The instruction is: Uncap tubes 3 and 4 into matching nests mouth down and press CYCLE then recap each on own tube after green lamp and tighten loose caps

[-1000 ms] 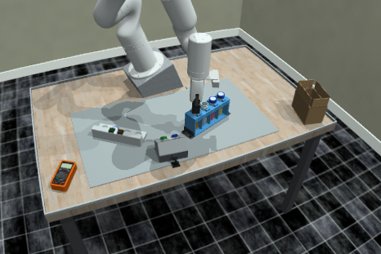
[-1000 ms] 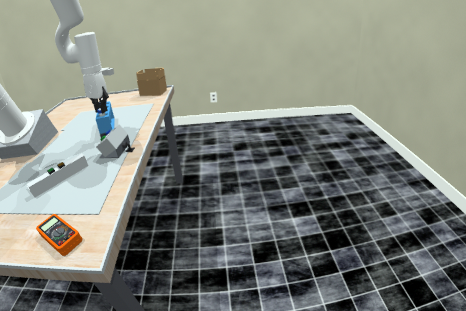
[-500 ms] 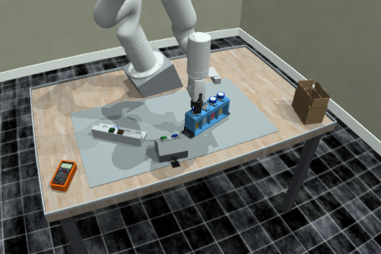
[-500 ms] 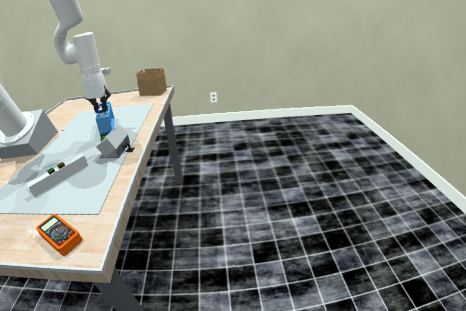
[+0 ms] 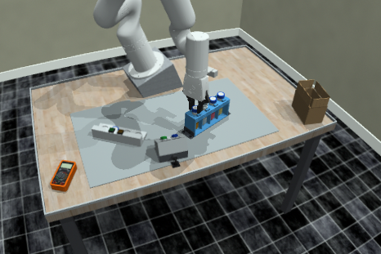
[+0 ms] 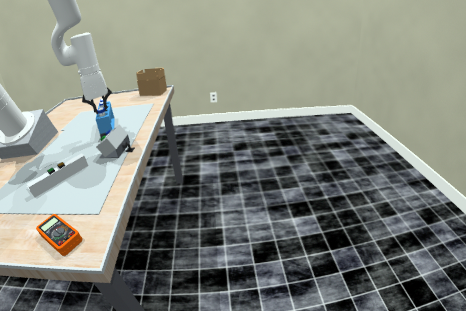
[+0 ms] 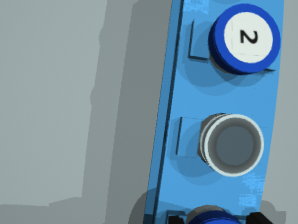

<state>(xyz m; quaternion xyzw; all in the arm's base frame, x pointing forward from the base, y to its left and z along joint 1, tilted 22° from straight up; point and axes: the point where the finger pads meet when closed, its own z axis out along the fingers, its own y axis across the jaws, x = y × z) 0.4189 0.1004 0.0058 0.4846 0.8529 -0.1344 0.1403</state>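
My gripper is now 10 mm above the blue-and-white cap. Also, from my hand: green key (70 mm ahead, 160 mm to the right, 60 mm below); blue key (70 mm ahead, 120 mm to the right, 60 mm below); key housing (90 mm ahead, 140 mm to the right, 80 mm below).
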